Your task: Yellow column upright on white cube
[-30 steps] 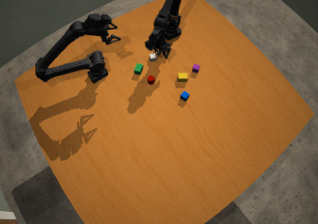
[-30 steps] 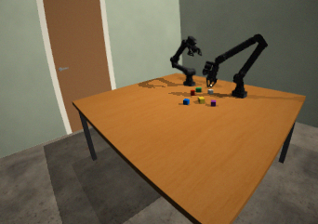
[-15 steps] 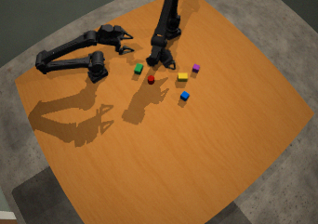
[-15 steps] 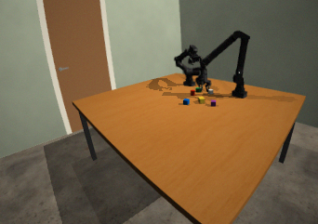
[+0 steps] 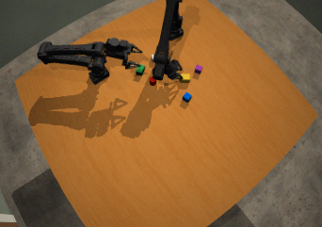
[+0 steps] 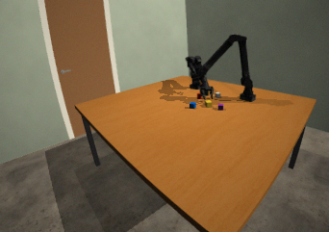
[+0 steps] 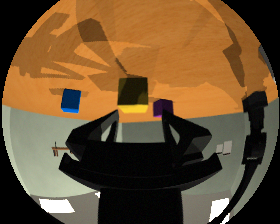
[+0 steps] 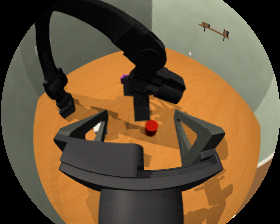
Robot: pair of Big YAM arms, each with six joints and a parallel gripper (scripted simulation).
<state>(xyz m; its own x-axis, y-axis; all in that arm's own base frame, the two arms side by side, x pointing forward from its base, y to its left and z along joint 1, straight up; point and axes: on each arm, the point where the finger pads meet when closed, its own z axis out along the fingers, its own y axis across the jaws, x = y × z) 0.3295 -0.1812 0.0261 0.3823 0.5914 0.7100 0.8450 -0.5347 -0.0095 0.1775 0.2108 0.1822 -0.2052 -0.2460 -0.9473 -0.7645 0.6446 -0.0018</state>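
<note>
Now: the yellow column 20 mm ahead of my left hand, 10 mm to the left of it and 30 mm below it. From my left hand the other things lie so: blue cube: 130 mm ahead, 60 mm to the right, 30 mm below; red cylinder: 70 mm behind, 160 mm to the right, 30 mm below; purple cube: 20 mm ahead, 130 mm to the left, 30 mm below.
</note>
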